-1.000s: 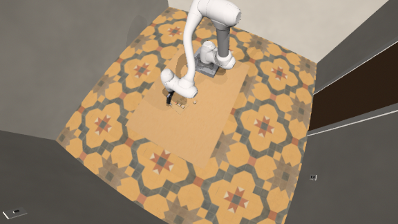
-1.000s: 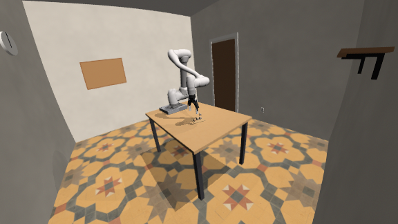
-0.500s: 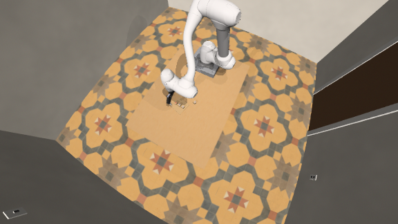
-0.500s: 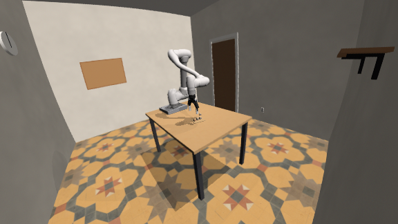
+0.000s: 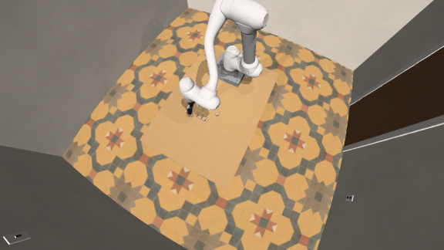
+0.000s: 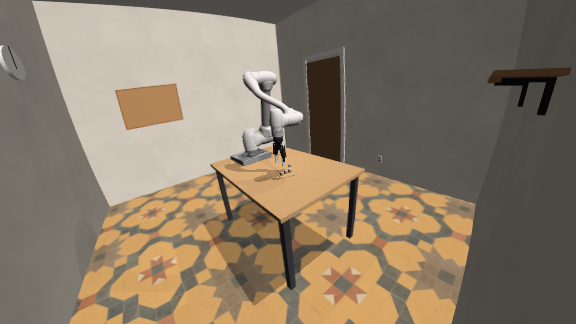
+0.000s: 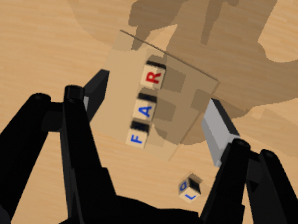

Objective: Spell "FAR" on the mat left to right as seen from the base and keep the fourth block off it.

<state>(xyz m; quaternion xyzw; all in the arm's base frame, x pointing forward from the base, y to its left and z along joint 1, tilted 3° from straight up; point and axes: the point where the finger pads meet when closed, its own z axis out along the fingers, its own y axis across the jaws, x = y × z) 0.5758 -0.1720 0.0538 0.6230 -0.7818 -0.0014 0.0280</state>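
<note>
The R block lies 110 mm below my hand and 10 mm ahead of it. The rest, counted from my hand: tan mat: 120 mm below, 40 mm to the left, 10 mm ahead.
</note>
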